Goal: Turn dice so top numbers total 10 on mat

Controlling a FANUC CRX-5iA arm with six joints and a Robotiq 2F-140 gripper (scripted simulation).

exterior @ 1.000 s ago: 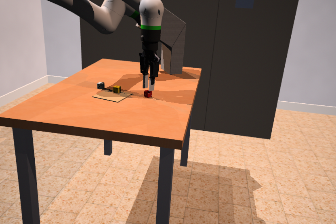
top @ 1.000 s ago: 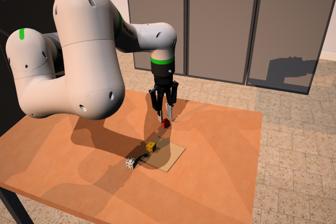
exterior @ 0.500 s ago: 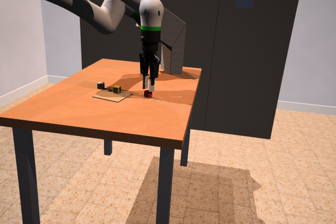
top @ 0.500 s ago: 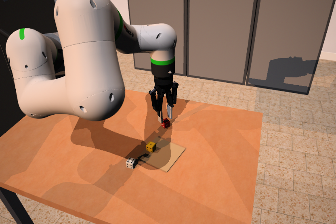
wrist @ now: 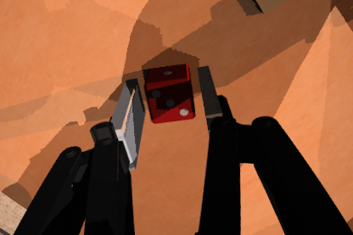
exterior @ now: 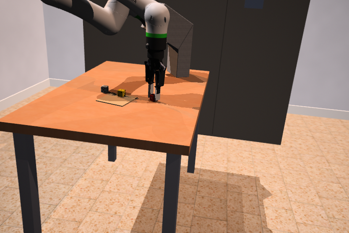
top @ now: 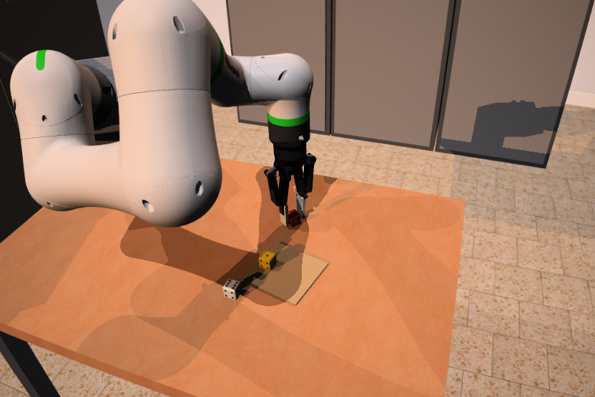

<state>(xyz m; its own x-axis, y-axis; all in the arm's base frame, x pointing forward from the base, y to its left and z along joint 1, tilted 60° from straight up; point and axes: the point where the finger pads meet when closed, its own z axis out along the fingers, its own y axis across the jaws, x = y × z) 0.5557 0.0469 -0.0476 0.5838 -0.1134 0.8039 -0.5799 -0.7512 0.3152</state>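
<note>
Right now my hand is 3 cm above the red die. The rest, counted from my hand: white die: 8 cm behind, 25 cm to the right, 3 cm below; then yellow die: 2 cm behind, 16 cm to the right, 2 cm below; then tan mat: 2 cm ahead, 17 cm to the right, 4 cm below.
</note>
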